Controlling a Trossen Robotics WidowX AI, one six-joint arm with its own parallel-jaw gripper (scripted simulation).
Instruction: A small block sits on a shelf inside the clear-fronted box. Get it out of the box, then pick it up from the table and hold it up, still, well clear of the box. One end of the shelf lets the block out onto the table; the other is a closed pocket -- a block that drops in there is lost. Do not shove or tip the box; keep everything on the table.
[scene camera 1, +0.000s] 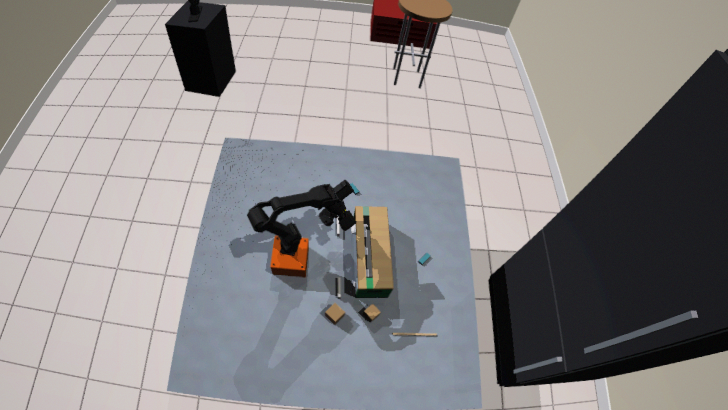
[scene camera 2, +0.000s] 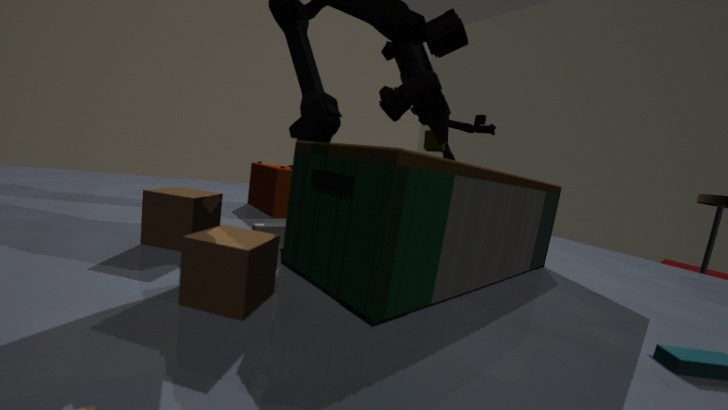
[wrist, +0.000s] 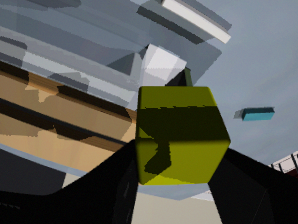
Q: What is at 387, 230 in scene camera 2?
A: A long box.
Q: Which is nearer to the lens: the yellow-green block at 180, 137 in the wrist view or the long box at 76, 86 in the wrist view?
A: The yellow-green block.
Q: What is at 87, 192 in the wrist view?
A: The gripper.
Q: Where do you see a long box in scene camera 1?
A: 373, 270
